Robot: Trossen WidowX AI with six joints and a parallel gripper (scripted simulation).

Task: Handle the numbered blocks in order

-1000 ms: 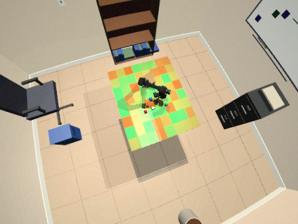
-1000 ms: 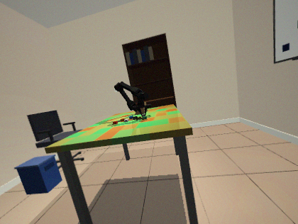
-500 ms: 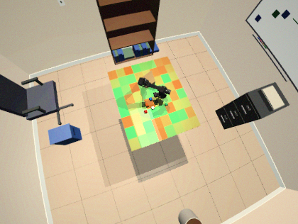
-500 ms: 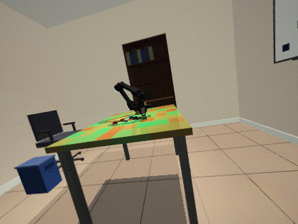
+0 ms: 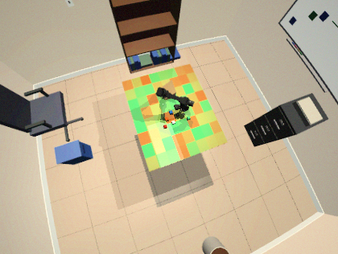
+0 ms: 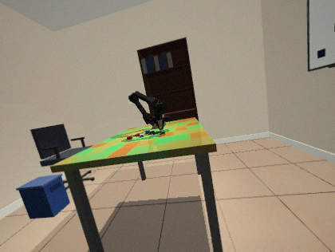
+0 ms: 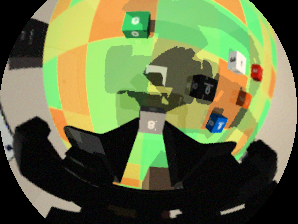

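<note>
The black block lies 7 cm ahead of my gripper tip, 6 cm to the right of it and 1 cm below it. Round my gripper tip: blue block: 2 cm ahead, 13 cm to the right, 1 cm below; then grey block: right at my gripper tip; then green block: 13 cm ahead, 5 cm to the left, 1 cm below.
</note>
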